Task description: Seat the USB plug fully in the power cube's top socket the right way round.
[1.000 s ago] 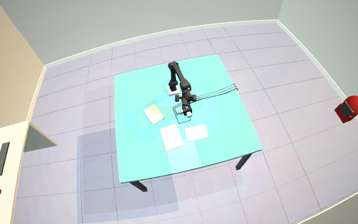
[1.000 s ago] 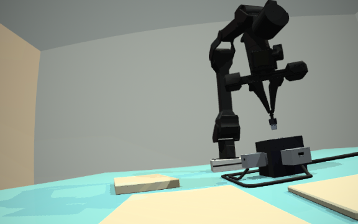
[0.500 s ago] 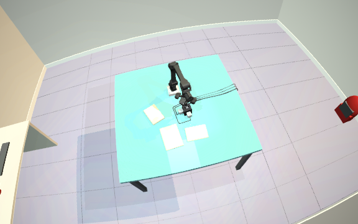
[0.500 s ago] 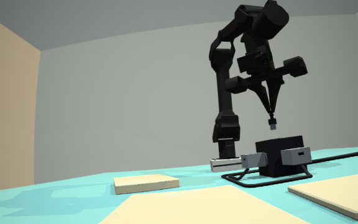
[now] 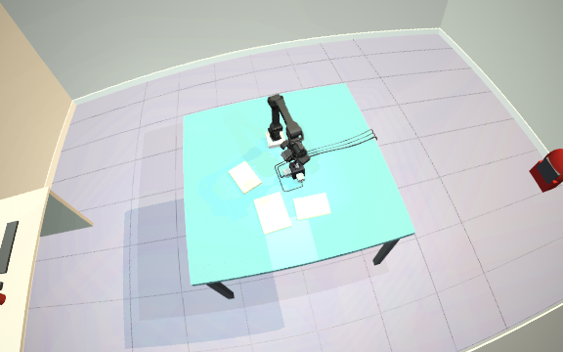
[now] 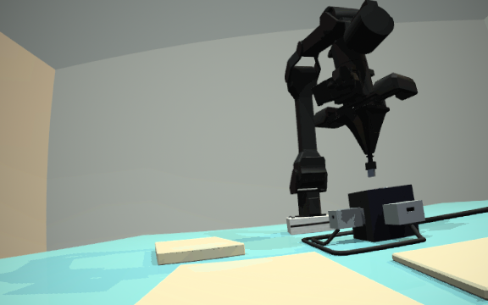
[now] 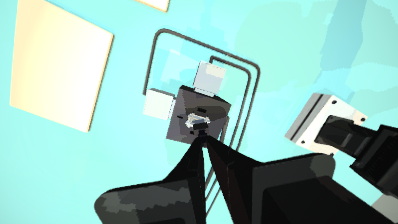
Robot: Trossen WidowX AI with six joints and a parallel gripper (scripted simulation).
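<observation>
My gripper tip is 2 cm above the usb plug. Round my gripper tip: cream pad (25 cm ahead, 13 cm below, 1 cm to the right).
</observation>
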